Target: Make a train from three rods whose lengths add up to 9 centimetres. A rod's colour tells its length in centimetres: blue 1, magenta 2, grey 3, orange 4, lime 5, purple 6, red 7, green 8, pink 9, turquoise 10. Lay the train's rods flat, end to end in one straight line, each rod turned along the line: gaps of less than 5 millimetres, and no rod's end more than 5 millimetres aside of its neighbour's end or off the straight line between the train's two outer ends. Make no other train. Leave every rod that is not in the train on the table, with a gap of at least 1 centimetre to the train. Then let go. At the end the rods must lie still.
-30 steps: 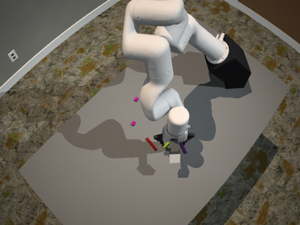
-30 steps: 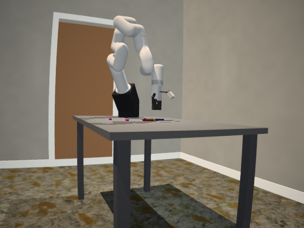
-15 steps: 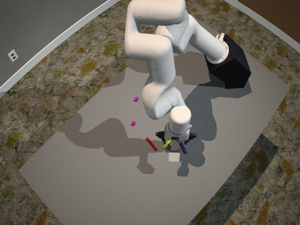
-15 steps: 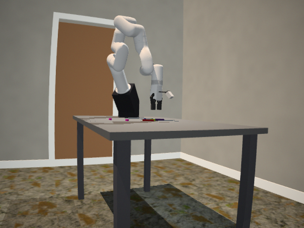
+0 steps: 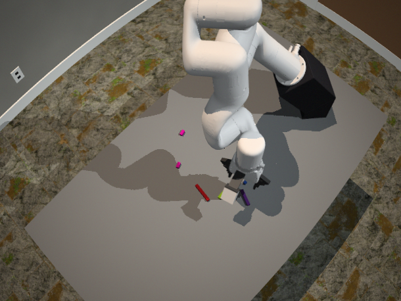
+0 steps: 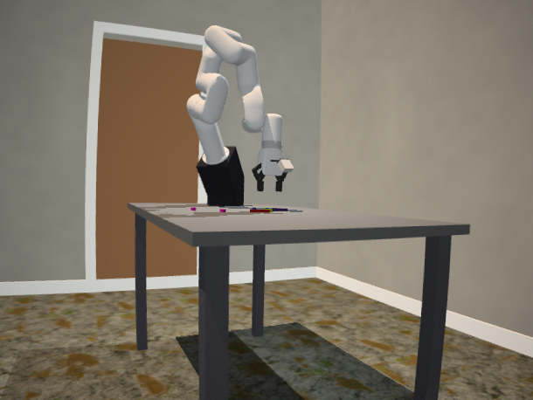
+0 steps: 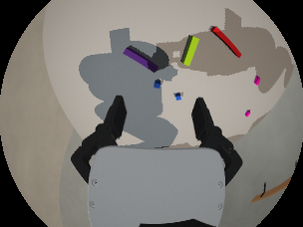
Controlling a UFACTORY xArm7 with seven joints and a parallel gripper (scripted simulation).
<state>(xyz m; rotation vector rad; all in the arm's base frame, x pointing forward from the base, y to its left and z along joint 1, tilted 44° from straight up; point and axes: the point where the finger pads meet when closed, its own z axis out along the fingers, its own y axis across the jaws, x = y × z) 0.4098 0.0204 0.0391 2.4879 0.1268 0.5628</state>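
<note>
The blue rod is 8 cm below my hand and 2 cm behind it. From my hand the other things lie so: lime rod: 8 cm below, 5 cm to the right, 5 cm ahead; then purple rod: 8 cm below, 3 cm to the left, 3 cm ahead; then red rod: 11 cm to the right, 8 cm below, 8 cm ahead.
</note>
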